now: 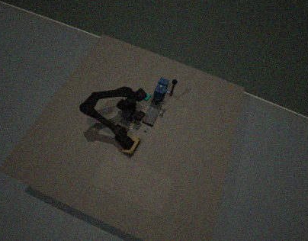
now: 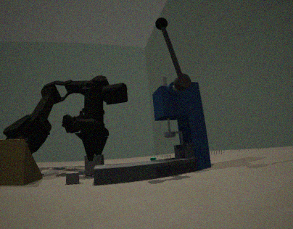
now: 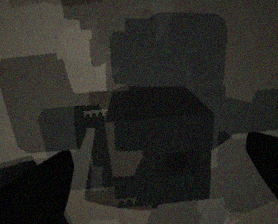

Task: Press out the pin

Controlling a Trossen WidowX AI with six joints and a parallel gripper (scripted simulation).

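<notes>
My gripper tip is 10 mm to the right of the pale round pin and 20 mm above it. The rest, counted from my gripper tip: teal block: 210 mm ahead, 20 mm to the right, 30 mm below; then dark lever: 190 mm ahead, 180 mm to the right, 230 mm above; then thin punch: 190 mm ahead, 110 mm to the right, 110 mm above.
</notes>
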